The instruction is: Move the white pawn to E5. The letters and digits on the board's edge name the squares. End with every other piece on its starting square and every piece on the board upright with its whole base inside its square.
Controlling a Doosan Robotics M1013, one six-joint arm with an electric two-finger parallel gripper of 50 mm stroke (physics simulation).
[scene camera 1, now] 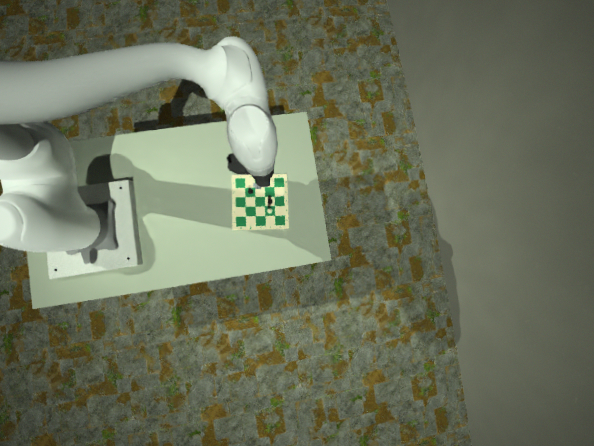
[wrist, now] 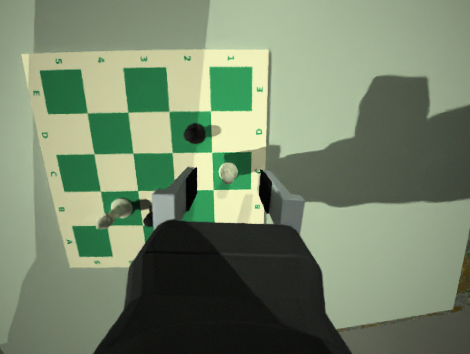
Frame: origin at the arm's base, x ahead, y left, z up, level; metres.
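Seen in the pictures: gripper, fingertip midpoint: (wrist: pixel 228 181); arm's base at its link origin: (scene camera 1: pixel 92 227).
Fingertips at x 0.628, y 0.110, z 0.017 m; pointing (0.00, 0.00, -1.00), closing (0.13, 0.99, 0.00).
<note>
Offsets run from my fingertips to a thing's top centre. Level surfaces: height alone.
The chess board @(0.073 m right, 0.005 m back, 0.040 m down) (scene camera 1: pixel 248 228) (wrist: pixel 252 59) lies on the table. In the wrist view a white piece @(0.001 m right, 0.001 m ahead, 0.009 m down) (wrist: pixel 228 172) stands upright on C1, and another white piece @(0.113 m right, 0.029 m ahead, 0.003 m up) (scene camera 1: pixel 269 211) (wrist: pixel 120 208) stands upright on B4. Seen from so high, their heads do not tell clearly which is the pawn. My gripper (scene camera 1: pixel 257 185) (wrist: pixel 228 181) is open and empty. It hangs above the board near C1, with its fingers on either side of the C1 piece in the wrist view. Their height above it is hard to tell.
A black piece @(0.028 m right, 0.039 m back, 0.009 m down) (scene camera 1: pixel 250 191) (wrist: pixel 194 133) stands on D2, diagonally beside the C1 piece. Another black piece @(0.076 m right, 0.035 m ahead, 0.009 m down) (scene camera 1: pixel 269 201) (wrist: pixel 148 218) stands on B3 beside the B4 piece, partly hidden by a finger in the wrist view. The pale table @(0.046 m down) (scene camera 1: pixel 200 250) (wrist: pixel 360 250) surrounds the board.
</note>
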